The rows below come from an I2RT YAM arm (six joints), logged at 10 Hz.
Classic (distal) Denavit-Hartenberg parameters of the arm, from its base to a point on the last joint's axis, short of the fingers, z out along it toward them. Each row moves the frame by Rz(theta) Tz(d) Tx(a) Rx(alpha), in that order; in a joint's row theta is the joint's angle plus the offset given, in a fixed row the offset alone. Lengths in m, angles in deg.
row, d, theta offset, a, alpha
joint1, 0.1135, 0, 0.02, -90
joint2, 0, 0, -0.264, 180
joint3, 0, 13.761, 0.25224, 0
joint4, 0, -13.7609, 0.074, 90
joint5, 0, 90, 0, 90
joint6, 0.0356, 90, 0, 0
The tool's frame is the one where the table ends.
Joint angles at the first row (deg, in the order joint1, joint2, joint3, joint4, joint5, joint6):
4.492 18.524 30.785 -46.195 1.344 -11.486
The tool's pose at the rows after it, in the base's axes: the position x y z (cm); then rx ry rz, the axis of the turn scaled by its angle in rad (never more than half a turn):
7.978 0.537 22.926 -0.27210 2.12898 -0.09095
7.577 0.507 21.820 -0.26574 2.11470 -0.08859
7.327 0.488 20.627 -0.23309 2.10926 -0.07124
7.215 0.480 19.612 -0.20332 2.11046 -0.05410
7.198 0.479 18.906 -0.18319 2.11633 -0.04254
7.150 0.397 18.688 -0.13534 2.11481 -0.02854
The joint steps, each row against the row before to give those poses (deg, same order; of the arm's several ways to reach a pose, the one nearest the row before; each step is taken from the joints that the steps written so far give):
-0.024 -5.181 -4.240 0.087 0.042 0.633
0.000 -3.473 -2.645 0.024 -0.022 0.240
0.007 -3.171 -2.731 0.063 0.007 1.709
-0.008 -2.318 -2.231 0.002 -0.029 1.613
0.004 -1.267 -1.484 -0.024 0.003 1.117
-0.636 -0.830 -0.527 -0.020 -0.023 1.944

